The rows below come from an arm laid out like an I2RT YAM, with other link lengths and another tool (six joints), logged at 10 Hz.
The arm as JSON. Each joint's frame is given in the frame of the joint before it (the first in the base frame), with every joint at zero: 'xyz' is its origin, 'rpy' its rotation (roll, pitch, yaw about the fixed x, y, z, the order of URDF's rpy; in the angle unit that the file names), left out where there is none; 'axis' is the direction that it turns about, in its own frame. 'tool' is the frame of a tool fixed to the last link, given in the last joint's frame.
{
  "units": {
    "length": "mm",
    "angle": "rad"
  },
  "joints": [
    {
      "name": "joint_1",
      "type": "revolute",
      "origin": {
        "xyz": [
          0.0,
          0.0,
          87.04
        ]
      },
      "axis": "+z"
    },
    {
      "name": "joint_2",
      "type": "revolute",
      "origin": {
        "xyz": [
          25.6,
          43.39,
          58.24
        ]
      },
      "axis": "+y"
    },
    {
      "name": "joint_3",
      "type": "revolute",
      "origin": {
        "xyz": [
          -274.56,
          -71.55,
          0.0
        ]
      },
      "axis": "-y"
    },
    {
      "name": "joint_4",
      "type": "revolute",
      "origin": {
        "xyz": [
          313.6,
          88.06,
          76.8
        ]
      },
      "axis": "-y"
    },
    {
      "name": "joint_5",
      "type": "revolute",
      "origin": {
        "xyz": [
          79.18,
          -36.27,
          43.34
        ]
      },
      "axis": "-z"
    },
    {
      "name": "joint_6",
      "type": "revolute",
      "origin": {
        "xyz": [
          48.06,
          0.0,
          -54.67
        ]
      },
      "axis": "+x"
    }
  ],
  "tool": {
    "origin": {
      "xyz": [
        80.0,
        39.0,
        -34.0
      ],
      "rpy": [
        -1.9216,
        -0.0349,
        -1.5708
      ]
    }
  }
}
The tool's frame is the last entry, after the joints.
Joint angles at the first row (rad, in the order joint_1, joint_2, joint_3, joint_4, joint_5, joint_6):
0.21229 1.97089 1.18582 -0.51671 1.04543 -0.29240
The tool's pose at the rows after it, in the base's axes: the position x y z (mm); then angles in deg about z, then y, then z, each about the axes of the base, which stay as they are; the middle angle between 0 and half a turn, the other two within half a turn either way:
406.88, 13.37, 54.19, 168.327, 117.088, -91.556
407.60, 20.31, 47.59, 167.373, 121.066, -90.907
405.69, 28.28, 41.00, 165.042, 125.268, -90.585
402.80, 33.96, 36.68, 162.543, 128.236, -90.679
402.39, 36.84, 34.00, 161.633, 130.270, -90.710
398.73, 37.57, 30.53, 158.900, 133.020, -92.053
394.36, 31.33, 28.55, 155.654, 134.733, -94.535
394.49, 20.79, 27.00, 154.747, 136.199, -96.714
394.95, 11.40, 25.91, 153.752, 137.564, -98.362
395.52, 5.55, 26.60, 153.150, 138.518, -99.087
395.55, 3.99, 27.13, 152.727, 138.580, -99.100
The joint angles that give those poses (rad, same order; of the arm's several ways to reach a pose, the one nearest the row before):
0.21230 1.97088 1.18581 -0.51445 1.03780 -0.29199
0.21190 1.97089 1.18584 -0.51252 0.96417 -0.29202
0.21229 1.97089 1.18582 -0.52206 0.88063 -0.30118
0.21229 1.97088 1.18581 -0.53463 0.81808 -0.31455
0.20923 1.97091 1.18584 -0.53579 0.77879 -0.31872
0.19741 1.97088 1.18581 -0.55371 0.72079 -0.32751
0.17301 1.97090 1.18581 -0.57659 0.67845 -0.34236
0.13829 1.97089 1.18581 -0.57927 0.64985 -0.34505
0.10701 1.97052 1.18620 -0.57851 0.62124 -0.35686
0.08716 1.96671 1.18658 -0.57773 0.60062 -0.37024
0.08297 1.96555 1.18697 -0.57775 0.59643 -0.38089

